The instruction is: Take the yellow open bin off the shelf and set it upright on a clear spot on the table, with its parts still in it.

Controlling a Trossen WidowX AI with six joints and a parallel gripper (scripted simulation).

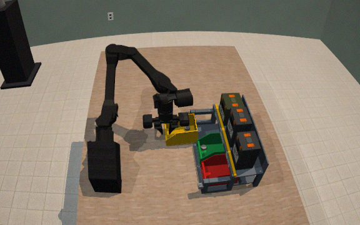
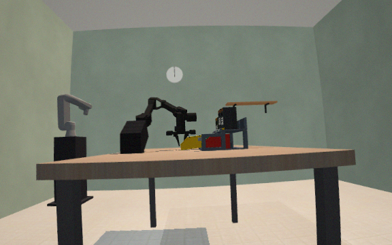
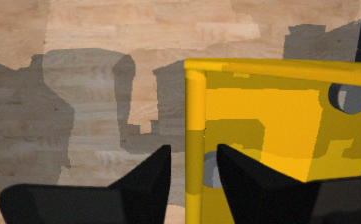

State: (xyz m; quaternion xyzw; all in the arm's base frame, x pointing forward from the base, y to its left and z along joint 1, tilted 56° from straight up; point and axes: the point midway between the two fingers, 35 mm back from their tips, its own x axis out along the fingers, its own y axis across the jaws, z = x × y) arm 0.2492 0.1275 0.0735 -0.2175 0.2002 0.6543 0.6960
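The yellow bin lies 6 cm ahead of my hand and 2 cm below it. Round my hand: red bin: 22 cm to the right, 19 cm ahead, 2 cm below; then yellow rail: 23 cm ahead, 11 cm to the right, 5 cm above; then green bin: 19 cm ahead, 11 cm to the right, 2 cm below.
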